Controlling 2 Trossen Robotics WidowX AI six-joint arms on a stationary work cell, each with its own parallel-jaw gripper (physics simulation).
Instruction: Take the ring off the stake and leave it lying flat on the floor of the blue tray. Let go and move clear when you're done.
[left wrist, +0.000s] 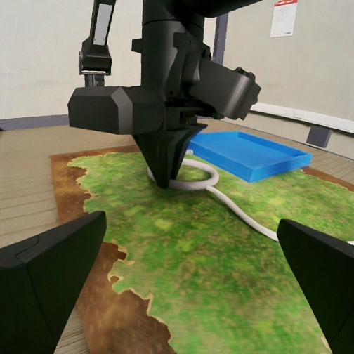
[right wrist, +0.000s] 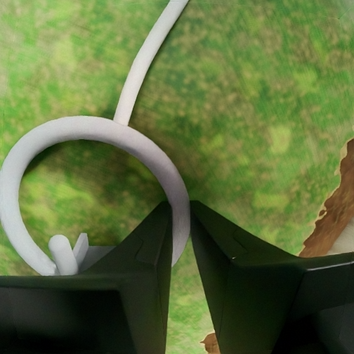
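Note:
A pale grey ring (left wrist: 192, 185) (right wrist: 80, 128) lies roughly level near the mat. A pale cord (left wrist: 240, 215) (right wrist: 140, 65) runs from its rim. My right gripper (left wrist: 165, 185) (right wrist: 179, 209) is shut on the ring's side, one finger inside it and one outside. Pale parts of the stake (right wrist: 63, 254) show within the ring's outline in the right wrist view; its lower part is hidden by the finger. The blue tray (left wrist: 280, 168) is behind and to the right of the ring in the left wrist view. My left gripper (left wrist: 194, 223) is open and empty, apart from the ring.
A green and brown mat (left wrist: 200, 280) (right wrist: 265, 75) lies under the ring and cord, with a ragged brown border. The right arm (left wrist: 172, 65) stands over the ring in the left wrist view. Another black jointed part (left wrist: 96, 55) stands behind it, at the upper left.

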